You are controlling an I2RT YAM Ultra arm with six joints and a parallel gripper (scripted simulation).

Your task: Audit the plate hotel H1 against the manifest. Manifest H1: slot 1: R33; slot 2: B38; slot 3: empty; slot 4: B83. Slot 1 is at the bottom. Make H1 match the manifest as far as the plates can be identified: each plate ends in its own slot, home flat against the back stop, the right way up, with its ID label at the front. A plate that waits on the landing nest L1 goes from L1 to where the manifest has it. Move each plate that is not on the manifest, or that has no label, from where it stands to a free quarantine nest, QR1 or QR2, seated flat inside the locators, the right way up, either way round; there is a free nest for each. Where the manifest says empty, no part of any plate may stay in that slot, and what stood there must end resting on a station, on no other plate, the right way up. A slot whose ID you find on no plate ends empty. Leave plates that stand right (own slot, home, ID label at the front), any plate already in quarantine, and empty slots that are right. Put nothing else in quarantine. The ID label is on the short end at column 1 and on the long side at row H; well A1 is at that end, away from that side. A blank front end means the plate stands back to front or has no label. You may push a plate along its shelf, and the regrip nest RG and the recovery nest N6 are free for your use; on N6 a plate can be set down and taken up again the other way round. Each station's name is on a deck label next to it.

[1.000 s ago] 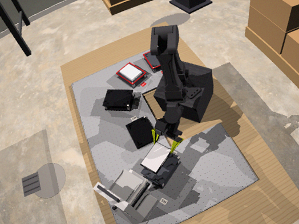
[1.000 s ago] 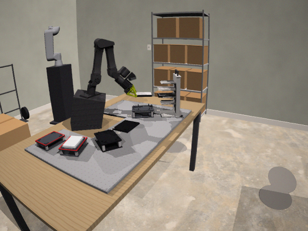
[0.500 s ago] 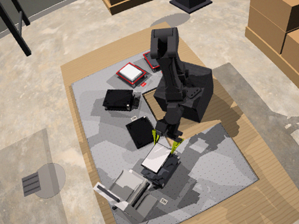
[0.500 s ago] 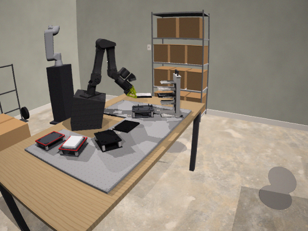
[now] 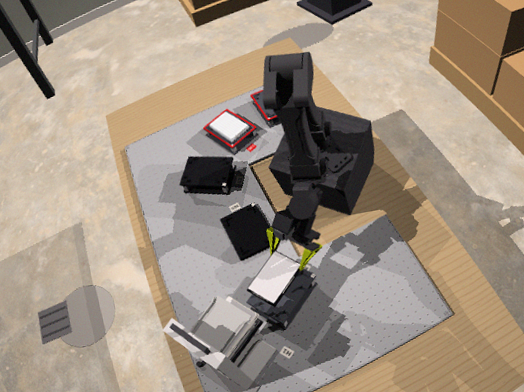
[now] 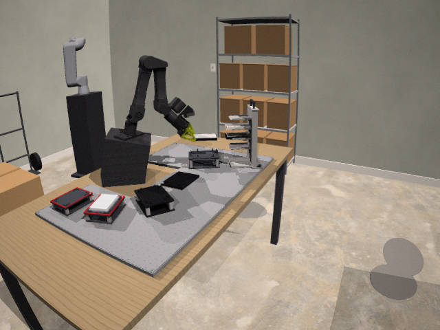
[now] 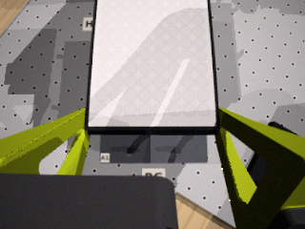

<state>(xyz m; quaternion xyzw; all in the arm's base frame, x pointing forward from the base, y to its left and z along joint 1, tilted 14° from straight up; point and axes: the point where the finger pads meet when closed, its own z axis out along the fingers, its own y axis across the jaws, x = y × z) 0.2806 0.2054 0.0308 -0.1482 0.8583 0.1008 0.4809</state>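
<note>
My gripper is now 100 mm above the regrip nest, 50 mm short of it and 20 mm to the right of it. Also, from my hand: RG deck label: 150 mm below, 50 mm behind, 20 mm to the right; H1 deck label: 150 mm to the left, 150 mm below, 130 mm ahead; dark well plate: 220 mm ahead, 80 mm to the left.
</note>
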